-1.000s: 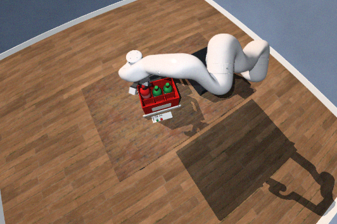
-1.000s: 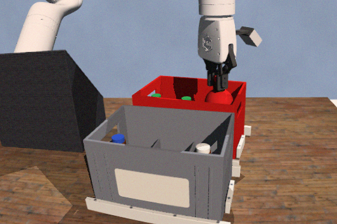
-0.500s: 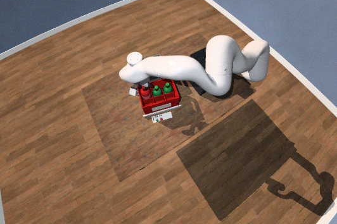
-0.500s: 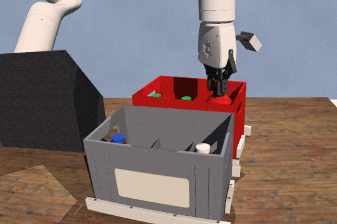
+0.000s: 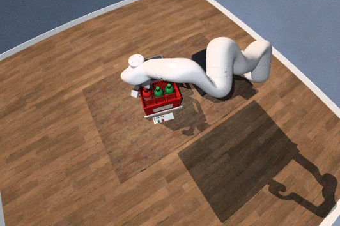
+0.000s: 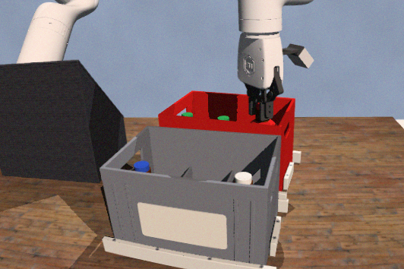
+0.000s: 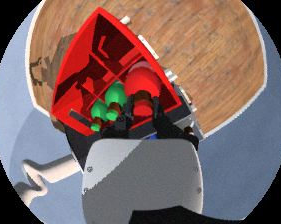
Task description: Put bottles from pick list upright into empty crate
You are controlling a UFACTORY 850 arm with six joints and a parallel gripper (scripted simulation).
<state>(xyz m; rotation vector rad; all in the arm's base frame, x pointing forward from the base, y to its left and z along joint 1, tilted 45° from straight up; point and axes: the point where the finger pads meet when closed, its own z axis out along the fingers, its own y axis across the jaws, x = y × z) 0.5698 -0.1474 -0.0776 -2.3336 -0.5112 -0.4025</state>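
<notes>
Now: hand 7 cm above the red-capped bottle. Also, from my hand: grey crate 13 cm behind, 15 cm to the right, 11 cm below; red crate 6 cm behind, 8 cm to the left, 11 cm below; green-capped bottle 8 cm behind, 4 cm to the left, 11 cm below.
</notes>
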